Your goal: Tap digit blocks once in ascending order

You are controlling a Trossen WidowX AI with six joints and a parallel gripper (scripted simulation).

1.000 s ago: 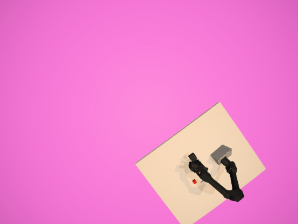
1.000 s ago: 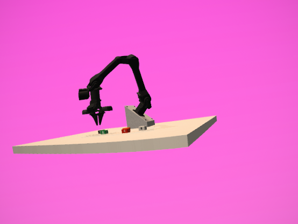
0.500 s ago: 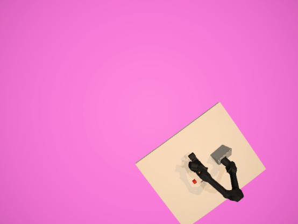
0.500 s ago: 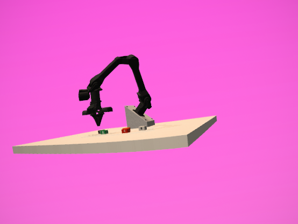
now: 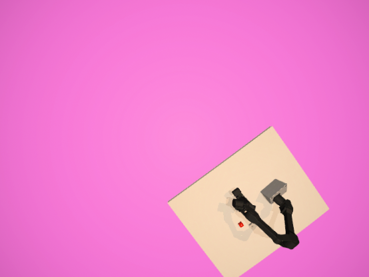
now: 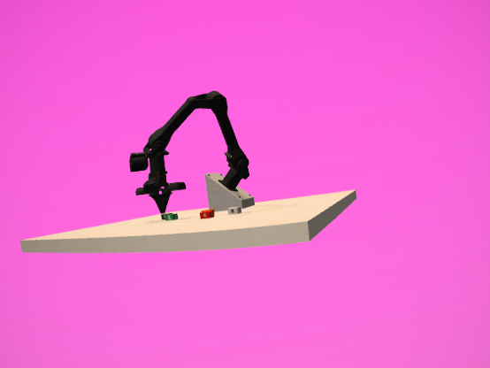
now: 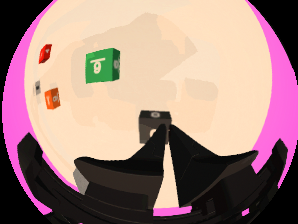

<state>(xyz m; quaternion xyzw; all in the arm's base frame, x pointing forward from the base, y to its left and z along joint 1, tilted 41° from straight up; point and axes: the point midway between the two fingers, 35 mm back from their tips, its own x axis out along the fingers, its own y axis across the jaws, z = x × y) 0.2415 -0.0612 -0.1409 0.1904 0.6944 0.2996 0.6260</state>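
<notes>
My gripper tip is now 1 cm past the black block, 1 cm to the right of it and 1 cm above it. Round my gripper tip: red block: 10 cm ahead, 24 cm to the left, 1 cm below; then orange block: 1 cm ahead, 19 cm to the left, 1 cm below; then green block: 5 cm ahead, 7 cm to the left, 1 cm below.
</notes>
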